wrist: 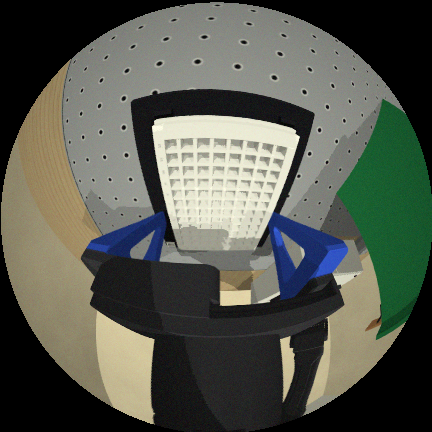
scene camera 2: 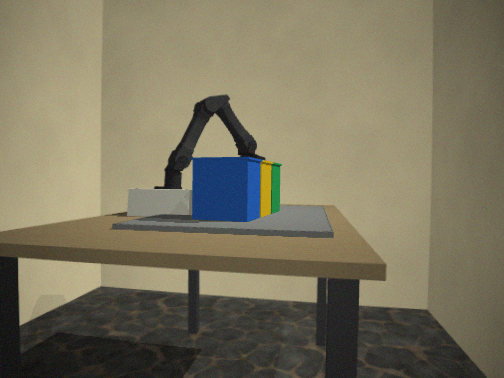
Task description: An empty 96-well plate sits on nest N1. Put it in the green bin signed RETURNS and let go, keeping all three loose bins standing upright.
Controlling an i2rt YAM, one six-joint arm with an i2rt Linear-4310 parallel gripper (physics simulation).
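Places are measured from the arm's base along level axes (x ahead, y left, z up), in metres.
Where they show: gripper, between the fingertips: (wrist: 216, 217); arm's base, origin of its link: (scene camera 2: 172, 191).
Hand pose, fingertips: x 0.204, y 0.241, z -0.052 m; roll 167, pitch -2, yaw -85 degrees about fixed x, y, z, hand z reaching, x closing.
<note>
Things, the pixels of their centre, and the offset from my fingertips. Level surfaces: height alone.
- white 96-well plate, middle of its body: (wrist: 221, 201) dx +0.019, dy -0.001, dz +0.001 m
- black nest, middle of its body: (wrist: 219, 192) dx +0.020, dy -0.001, dz -0.010 m
- green bin, middle of its body: (scene camera 2: 254, 187) dx +0.103, dy -0.215, dz +0.072 m
- blue bin, middle of its body: (scene camera 2: 227, 188) dx +0.047, dy -0.475, dz +0.072 m
- yellow bin, middle of its body: (scene camera 2: 242, 188) dx +0.075, dy -0.345, dz +0.072 m
- grey perforated board, height of its surface: dz -0.017 m
- wooden table's, height of its surface: dz -0.030 m
The white 96-well plate (wrist: 222, 175) lies in the black nest (wrist: 220, 102) in the wrist view, its wells facing up and empty. My gripper (wrist: 216, 217) is open, with its two blue fingers wide apart at the left and right of the plate's near end. The fingers appear above the plate; their exact height over it is hard to tell. In the scene view the fingers are hidden behind the bins. The green bin (scene camera 2: 276, 187) (wrist: 395, 200) stands upright behind the yellow bin, and at the right in the wrist view. Its sign does not show.
The blue bin (scene camera 2: 220, 189) and yellow bin (scene camera 2: 266, 187) stand upright on the grey perforated board (scene camera 2: 305, 222) (wrist: 215, 50). A white box (scene camera 2: 150, 202) stands by the arm's base. The wooden table's (scene camera 2: 200, 252) edge shows at the left in the wrist view.
</note>
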